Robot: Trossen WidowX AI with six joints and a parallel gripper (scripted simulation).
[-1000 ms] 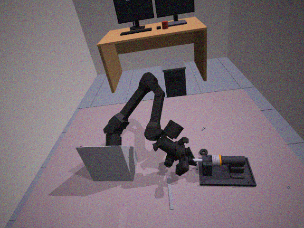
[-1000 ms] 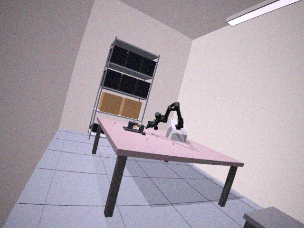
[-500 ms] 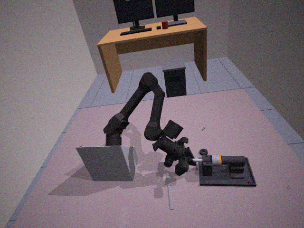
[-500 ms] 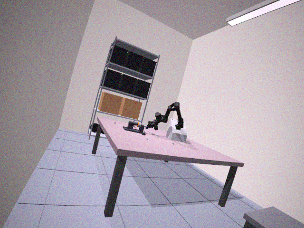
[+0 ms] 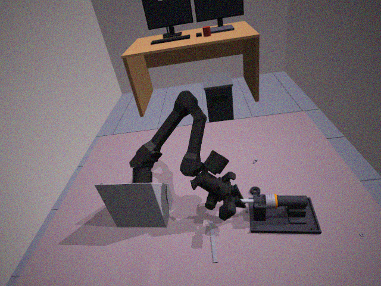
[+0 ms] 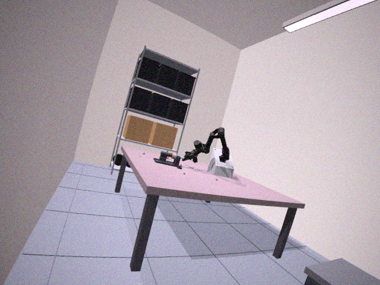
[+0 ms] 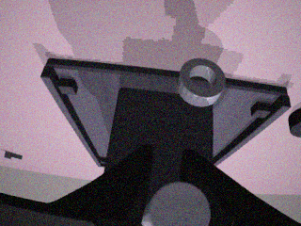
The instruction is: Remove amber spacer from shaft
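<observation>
The pale shaft lies 60 mm ahead of my gripper tip and 20 mm above it. Also, from my gripper tip: black ring knob 50 mm ahead, 120 mm to the left, 50 mm below; then thin grey strip 120 mm behind, 110 mm to the right, 50 mm below; then amber spacer 100 mm ahead, 20 mm above.
</observation>
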